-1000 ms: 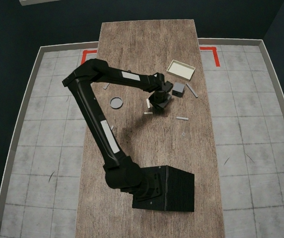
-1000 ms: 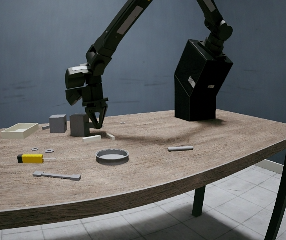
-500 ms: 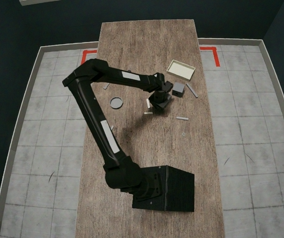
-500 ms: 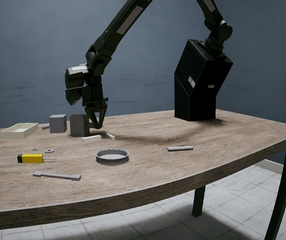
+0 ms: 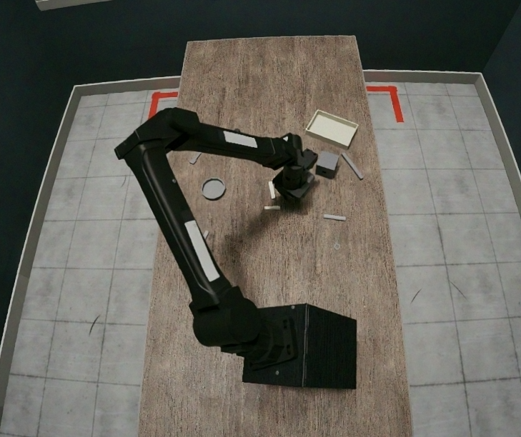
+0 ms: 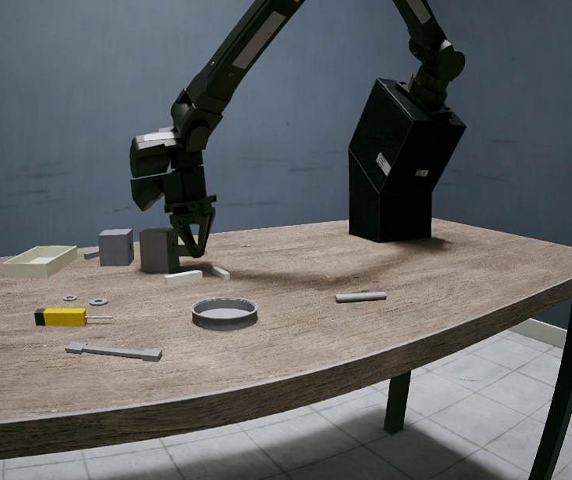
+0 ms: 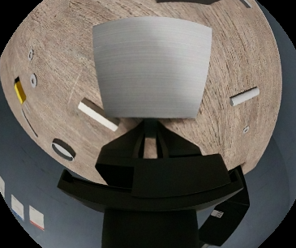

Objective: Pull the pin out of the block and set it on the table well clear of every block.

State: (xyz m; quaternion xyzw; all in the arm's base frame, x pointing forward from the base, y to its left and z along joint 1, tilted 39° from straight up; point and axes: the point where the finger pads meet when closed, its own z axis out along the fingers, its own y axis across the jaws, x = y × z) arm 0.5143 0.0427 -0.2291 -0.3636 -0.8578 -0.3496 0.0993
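My hand is 20 mm to the left of the grey pin and 20 mm short of it. Also, from my hand: grey ring dish: 250 mm to the left, 90 mm ahead, 20 mm below; darker grey block: 140 mm to the right, 100 mm ahead; light grey block: 50 mm to the right, 50 mm ahead.
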